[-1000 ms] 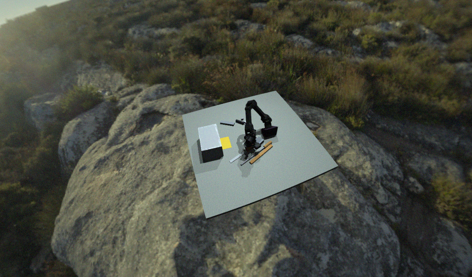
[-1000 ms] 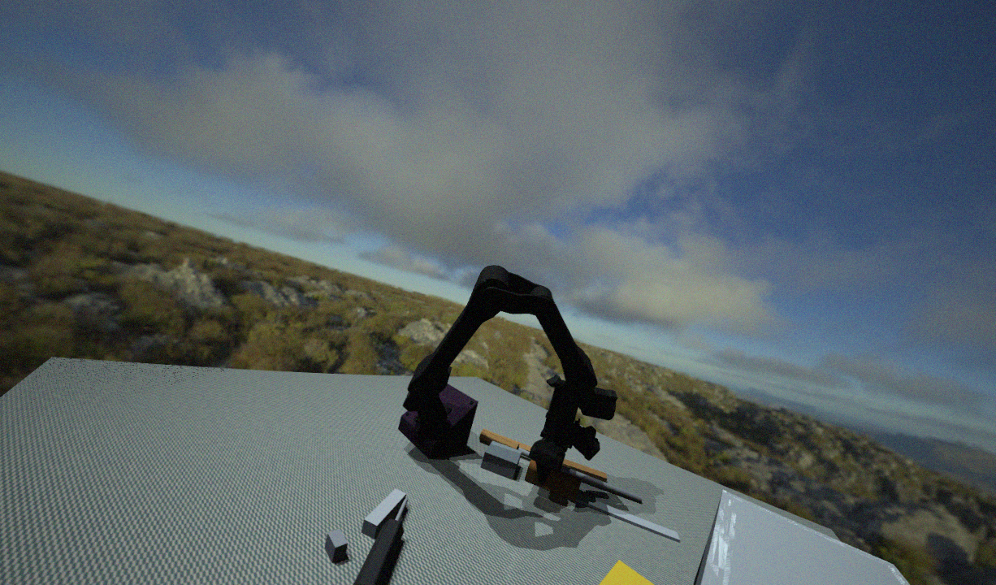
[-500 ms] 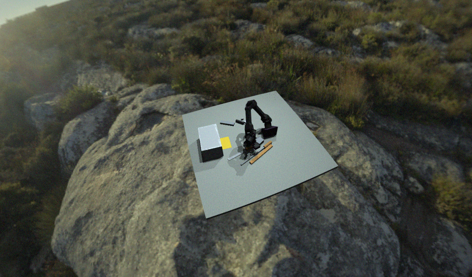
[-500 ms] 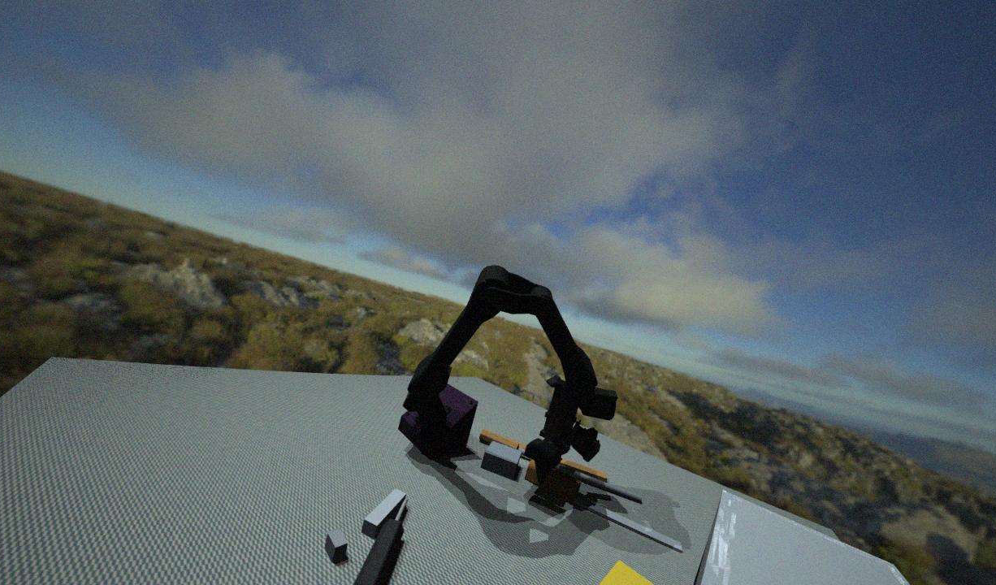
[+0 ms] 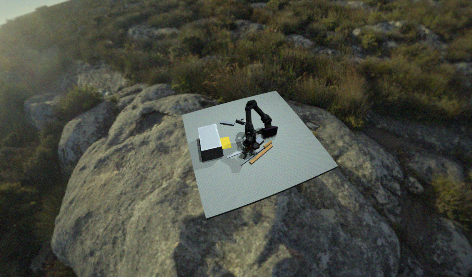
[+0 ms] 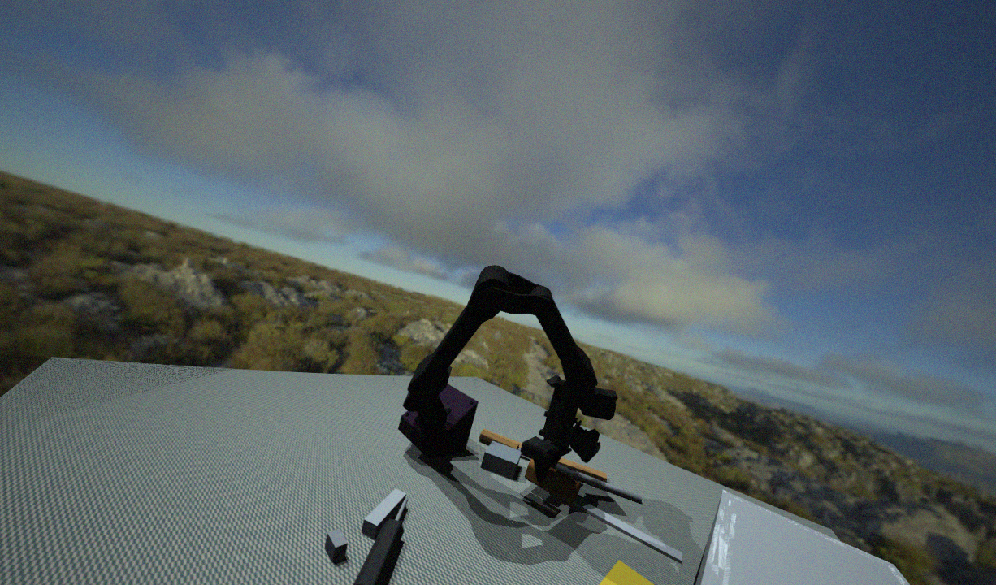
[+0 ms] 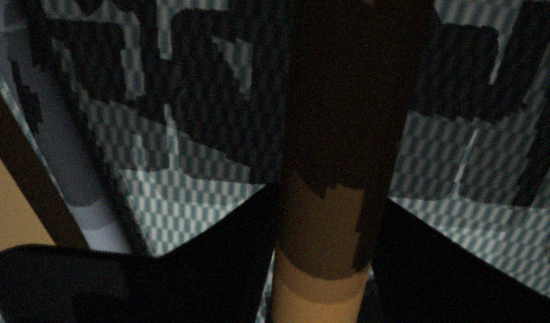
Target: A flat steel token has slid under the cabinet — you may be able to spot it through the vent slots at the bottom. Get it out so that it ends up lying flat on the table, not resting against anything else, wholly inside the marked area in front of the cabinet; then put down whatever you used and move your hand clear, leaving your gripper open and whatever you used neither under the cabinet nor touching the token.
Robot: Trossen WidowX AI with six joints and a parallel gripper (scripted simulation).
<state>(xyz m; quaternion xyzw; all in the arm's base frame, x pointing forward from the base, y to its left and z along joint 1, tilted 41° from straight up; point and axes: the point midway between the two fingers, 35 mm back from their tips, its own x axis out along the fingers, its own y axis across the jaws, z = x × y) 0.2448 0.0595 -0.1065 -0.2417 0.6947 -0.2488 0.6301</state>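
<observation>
Right now my gripper tip is 90 mm past the grey block, 30 mm to the left of it and 10 mm below it. Round my gripper tip: grey bar (320 mm to the right, 90 mm behind); then small grey cube (400 mm to the right, 70 mm behind); then wooden stick (110 mm to the left, 50 mm behind).
</observation>
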